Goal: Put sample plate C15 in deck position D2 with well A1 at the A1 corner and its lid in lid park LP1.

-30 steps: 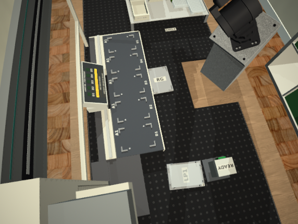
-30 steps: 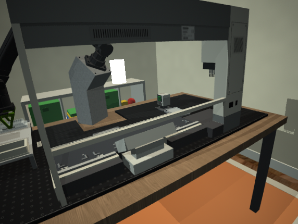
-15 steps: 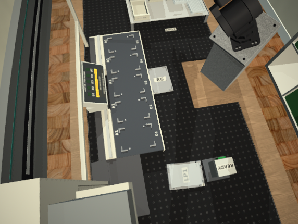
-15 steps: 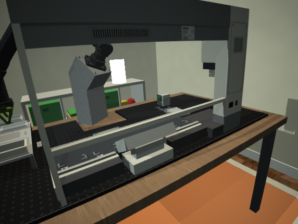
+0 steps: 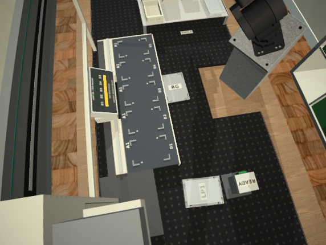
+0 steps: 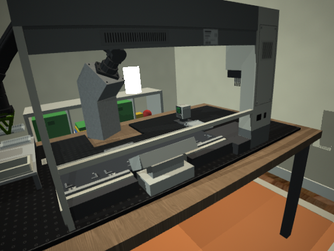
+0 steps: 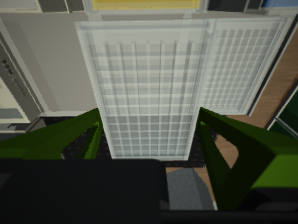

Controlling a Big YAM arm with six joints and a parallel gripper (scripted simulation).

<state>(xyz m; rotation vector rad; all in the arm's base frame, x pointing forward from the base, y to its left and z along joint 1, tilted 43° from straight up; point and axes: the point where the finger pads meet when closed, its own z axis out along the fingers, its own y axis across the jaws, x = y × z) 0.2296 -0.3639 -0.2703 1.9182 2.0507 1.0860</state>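
Right now the shelf is 7 cm ahead of my hand, 6 cm to the right of it and 10 cm below it. The rest, counted from my hand: sample plate 1 cm to the right; then cream reservoir 21 cm ahead, 5 cm to the left, 9 cm below; then shelf label 3 cm ahead, 10 cm to the left, 16 cm below.
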